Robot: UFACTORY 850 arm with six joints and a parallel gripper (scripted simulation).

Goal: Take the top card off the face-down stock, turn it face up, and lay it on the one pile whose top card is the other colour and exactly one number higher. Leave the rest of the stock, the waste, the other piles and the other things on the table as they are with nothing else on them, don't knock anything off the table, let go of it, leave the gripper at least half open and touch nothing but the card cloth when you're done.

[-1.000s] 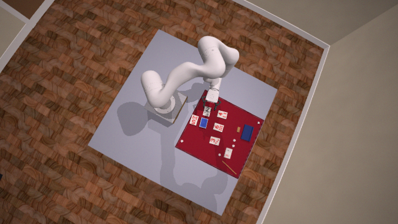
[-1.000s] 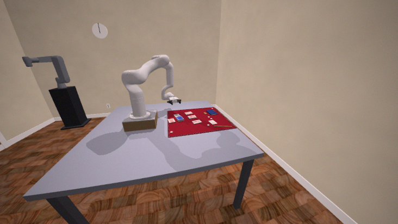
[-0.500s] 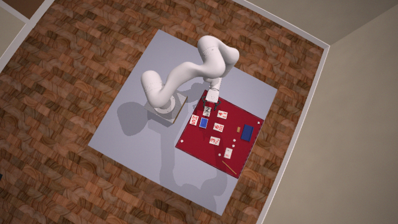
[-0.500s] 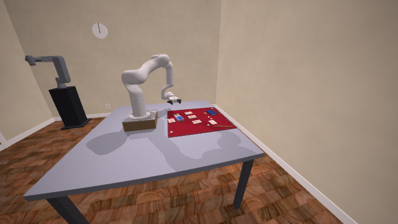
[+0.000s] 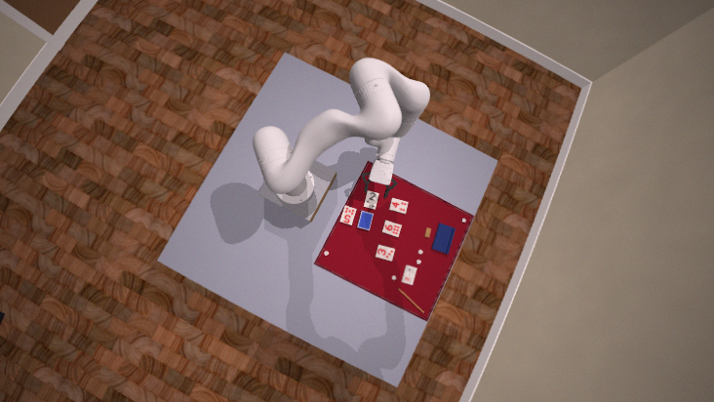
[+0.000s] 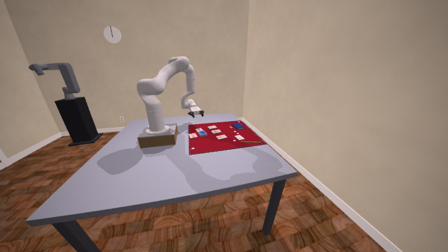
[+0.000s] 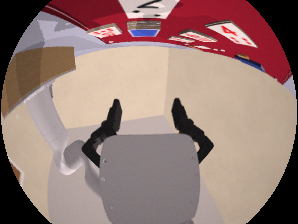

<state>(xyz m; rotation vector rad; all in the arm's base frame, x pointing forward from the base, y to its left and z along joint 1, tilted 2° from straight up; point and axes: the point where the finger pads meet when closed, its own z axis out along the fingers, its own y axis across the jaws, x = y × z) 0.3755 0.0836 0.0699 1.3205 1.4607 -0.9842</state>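
Right now the card is 8 cm behind my hand, 12 cm to the right of it and 15 cm below it. The rest, counted from my hand: pencil: 37 cm ahead, 41 cm to the right, 15 cm below; red card cloth: 20 cm ahead, 15 cm to the right, 17 cm below.
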